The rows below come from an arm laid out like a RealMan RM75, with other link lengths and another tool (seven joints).
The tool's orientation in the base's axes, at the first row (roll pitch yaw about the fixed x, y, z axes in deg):
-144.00, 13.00, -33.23
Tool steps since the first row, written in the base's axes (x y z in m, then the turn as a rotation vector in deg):
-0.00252, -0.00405, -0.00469, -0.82, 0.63, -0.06
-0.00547, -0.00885, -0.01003, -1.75, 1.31, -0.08
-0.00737, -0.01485, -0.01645, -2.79, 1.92, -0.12
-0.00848, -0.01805, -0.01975, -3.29, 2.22, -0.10
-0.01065, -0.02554, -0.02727, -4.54, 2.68, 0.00
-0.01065, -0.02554, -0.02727, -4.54, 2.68, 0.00
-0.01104, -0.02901, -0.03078, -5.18, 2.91, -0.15
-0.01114, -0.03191, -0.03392, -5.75, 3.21, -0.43
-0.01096, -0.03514, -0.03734, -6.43, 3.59, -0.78
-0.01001, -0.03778, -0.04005, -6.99, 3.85, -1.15
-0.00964, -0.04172, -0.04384, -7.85, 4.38, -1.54
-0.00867, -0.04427, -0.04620, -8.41, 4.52, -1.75
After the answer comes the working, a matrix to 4 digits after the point.
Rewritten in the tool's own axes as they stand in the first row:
0.00116, 0.00653, 0.00087, -0.99, 0.11, 0.28
0.00252, 0.01412, 0.00174, -2.11, 0.22, 0.54
0.00562, 0.02248, 0.00293, -3.27, 0.45, 0.76
0.00717, 0.02692, 0.00345, -3.84, 0.54, 0.83
0.01109, 0.03695, 0.00458, -5.13, 0.90, 0.81
0.01109, 0.03695, 0.00458, -5.13, 0.90, 0.81
0.01342, 0.04127, 0.00523, -5.74, 1.20, 0.96
0.01559, 0.04488, 0.00597, -6.30, 1.49, 1.26
0.01823, 0.04869, 0.00679, -6.98, 1.84, 1.65
0.02102, 0.05131, 0.00753, -7.49, 2.20, 2.00
0.02428, 0.05566, 0.00825, -8.39, 2.58, 2.47
0.02696, 0.05801, 0.00876, -8.87, 2.93, 2.62

The tool's axes in the first row as the columns of a matrix, in the base's axes (rounded; the answer above uses it unrounded):
0.8150, -0.5539, 0.1699
-0.5340, -0.6043, 0.5914
-0.2250, -0.5727, -0.7883

